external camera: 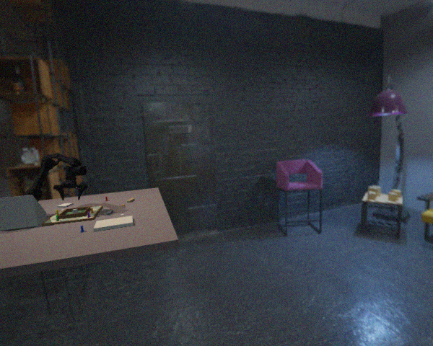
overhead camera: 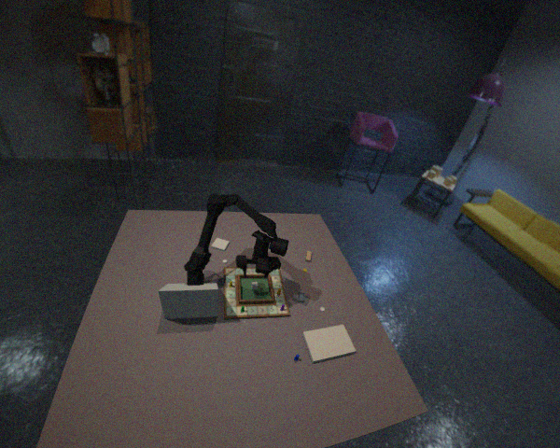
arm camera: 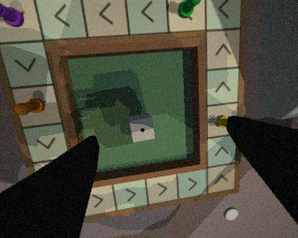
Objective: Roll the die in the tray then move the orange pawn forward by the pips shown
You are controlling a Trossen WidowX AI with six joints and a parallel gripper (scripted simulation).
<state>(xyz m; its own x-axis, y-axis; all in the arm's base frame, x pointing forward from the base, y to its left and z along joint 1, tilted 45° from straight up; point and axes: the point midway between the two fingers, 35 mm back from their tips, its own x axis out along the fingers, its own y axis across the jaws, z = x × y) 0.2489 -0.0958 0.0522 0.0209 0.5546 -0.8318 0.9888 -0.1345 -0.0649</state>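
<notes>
The orange pawn lies 120 mm ahead of my gripper tip, 40 mm to the right of it and 80 mm below it. From my gripper tip the other things lie so: green pawn (70 mm behind, 100 mm to the right, 80 mm below); green tray (10 mm ahead, 100 mm below); die (10 mm ahead, 20 mm to the left, 80 mm below).
</notes>
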